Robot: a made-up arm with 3 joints. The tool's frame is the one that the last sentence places. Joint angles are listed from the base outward.
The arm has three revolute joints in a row. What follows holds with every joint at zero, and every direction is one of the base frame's.
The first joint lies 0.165 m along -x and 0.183 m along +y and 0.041 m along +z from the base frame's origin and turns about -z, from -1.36 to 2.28 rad.
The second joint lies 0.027 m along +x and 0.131 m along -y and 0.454 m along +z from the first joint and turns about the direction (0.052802, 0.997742, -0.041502), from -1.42 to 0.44 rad.
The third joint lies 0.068 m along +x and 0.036 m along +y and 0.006 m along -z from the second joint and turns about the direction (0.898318, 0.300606, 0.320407), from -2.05 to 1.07 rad.
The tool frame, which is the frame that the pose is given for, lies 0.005 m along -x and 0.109 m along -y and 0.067 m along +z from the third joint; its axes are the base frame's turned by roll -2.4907, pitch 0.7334 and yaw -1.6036 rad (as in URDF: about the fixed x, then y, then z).
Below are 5 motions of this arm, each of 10 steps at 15 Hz.
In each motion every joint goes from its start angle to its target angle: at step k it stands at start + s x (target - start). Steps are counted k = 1, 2, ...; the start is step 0. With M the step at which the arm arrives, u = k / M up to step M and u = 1 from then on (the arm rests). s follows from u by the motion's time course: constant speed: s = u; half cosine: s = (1 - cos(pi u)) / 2; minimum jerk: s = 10 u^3 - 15 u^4 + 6 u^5.
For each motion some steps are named. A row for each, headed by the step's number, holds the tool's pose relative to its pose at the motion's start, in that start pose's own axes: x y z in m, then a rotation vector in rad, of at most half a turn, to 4 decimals.
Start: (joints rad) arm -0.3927 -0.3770 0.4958
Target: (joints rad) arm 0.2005 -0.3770 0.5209
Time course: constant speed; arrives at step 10
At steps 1, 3, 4, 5, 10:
1: -0.0012 0.0079 -0.0119 0.0503 0.0253 0.0131
3: -0.0047 0.0254 -0.0342 0.1511 0.0755 0.0392
4: -0.0071 0.0350 -0.0446 0.2015 0.1005 0.0521
5: -0.0098 0.0450 -0.0544 0.2521 0.1255 0.0650
10: -0.0290 0.1013 -0.0940 0.5055 0.2492 0.1281

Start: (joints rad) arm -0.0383 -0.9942 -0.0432
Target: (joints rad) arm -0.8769 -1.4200 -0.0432
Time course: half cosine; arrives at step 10
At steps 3, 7, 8, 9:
3: 0.0120 0.0021 0.0233 0.0133 -0.1963 -0.0109
7: 0.0319 0.0181 0.0949 0.0922 -0.7500 0.0316
8: 0.0330 0.0227 0.1089 0.1127 -0.8516 0.0526
9: 0.0332 0.0260 0.1179 0.1267 -0.9162 0.0684

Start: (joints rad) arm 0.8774 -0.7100 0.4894
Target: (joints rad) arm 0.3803 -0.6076 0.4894
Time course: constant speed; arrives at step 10
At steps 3, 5, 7, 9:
3: 0.0135 -0.0122 0.0320 -0.1187 -0.0911 0.0203
5: 0.0206 -0.0183 0.0548 -0.1992 -0.1504 0.0324
7: 0.0259 -0.0227 0.0784 -0.2807 -0.2084 0.0432
9: 0.0295 -0.0253 0.1027 -0.3633 -0.2652 0.0526

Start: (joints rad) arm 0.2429 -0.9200 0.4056
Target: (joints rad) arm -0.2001 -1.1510 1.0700
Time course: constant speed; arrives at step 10
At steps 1, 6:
1: 0.0101 -0.0042 0.0118 -0.0457 -0.0936 0.0194
6: 0.0454 -0.0162 0.0851 -0.2970 -0.5527 0.1124

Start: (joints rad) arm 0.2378 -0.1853 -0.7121
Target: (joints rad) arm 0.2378 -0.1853 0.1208
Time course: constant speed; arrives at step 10
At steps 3, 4, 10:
3: 0.0261 -0.0039 0.0175 -0.1148 -0.1791 0.1310
4: 0.0341 -0.0040 0.0245 -0.1531 -0.2388 0.1747
10: 0.0712 0.0082 0.0737 -0.3828 -0.5971 0.4367

